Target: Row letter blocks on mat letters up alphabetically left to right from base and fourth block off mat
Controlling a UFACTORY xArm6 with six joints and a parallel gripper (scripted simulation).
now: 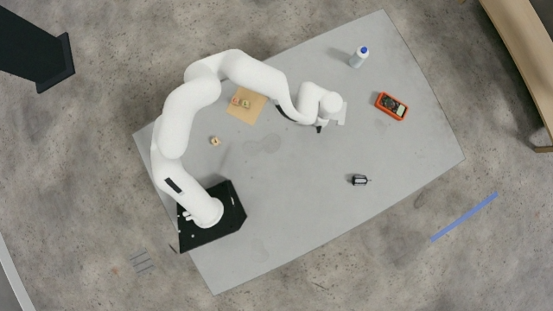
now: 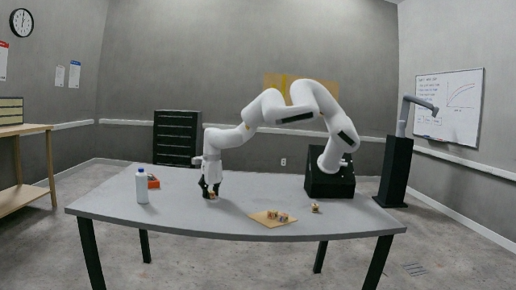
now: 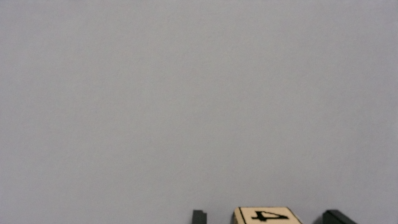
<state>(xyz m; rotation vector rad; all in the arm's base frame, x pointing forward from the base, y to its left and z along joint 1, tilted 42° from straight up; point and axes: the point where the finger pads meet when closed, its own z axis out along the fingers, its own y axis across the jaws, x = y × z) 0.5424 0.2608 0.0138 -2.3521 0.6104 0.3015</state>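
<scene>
The tan mat is 270 mm behind my hand, 170 mm to the left of it and 20 mm below it. From my hand the other things lie so: white bottle 270 mm ahead, 180 mm to the left, 50 mm above; then orange multimeter 340 mm ahead, 70 mm to the right; then small black object 320 mm to the right, 80 mm ahead.
</scene>
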